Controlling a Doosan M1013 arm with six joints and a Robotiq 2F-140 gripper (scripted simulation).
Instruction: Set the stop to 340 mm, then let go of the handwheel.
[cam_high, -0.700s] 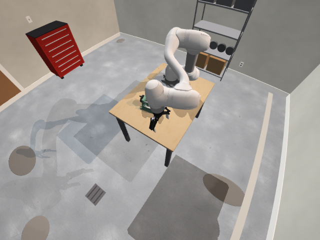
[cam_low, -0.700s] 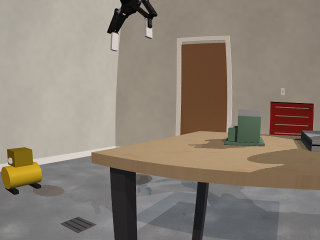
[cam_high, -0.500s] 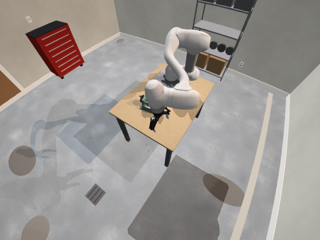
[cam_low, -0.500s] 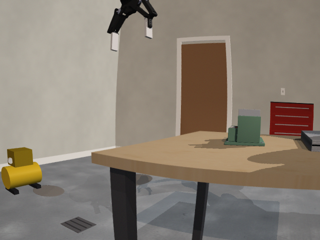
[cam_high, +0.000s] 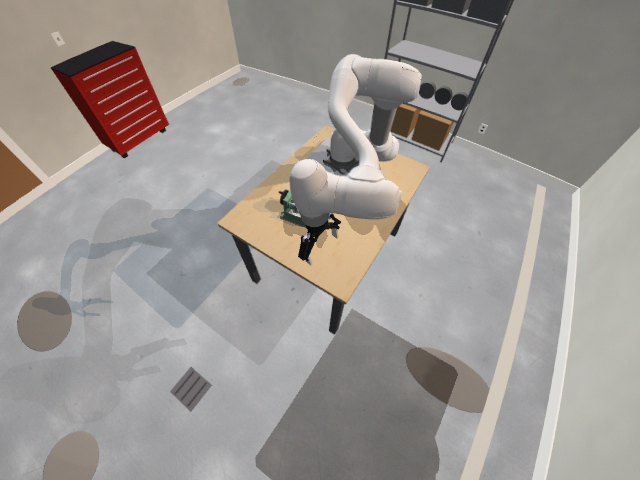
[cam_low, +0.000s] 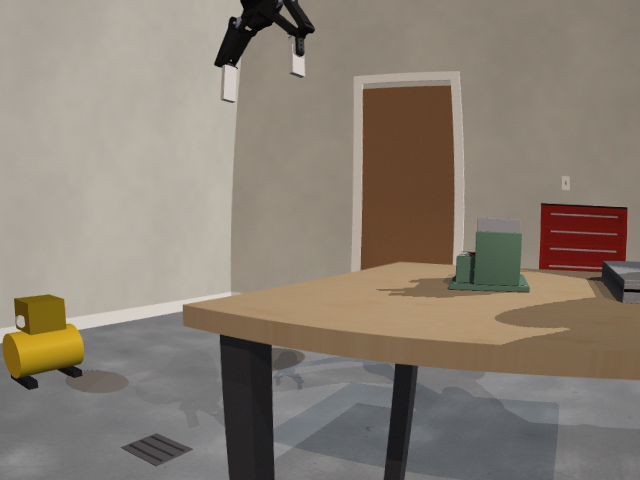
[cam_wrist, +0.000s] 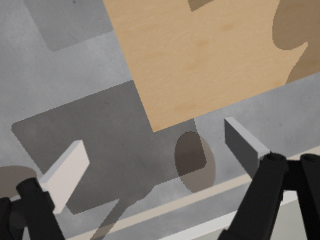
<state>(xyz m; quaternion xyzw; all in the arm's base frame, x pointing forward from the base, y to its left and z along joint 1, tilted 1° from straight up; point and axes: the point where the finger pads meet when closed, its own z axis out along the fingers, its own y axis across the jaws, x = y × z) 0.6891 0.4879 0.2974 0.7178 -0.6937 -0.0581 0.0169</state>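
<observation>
The black handwheel handle lies 23 cm behind my hand, 53 cm to the right of it and 26 cm below it. Also, from my hand: grey stop block 25 cm behind, 35 cm to the right, 23 cm below.
</observation>
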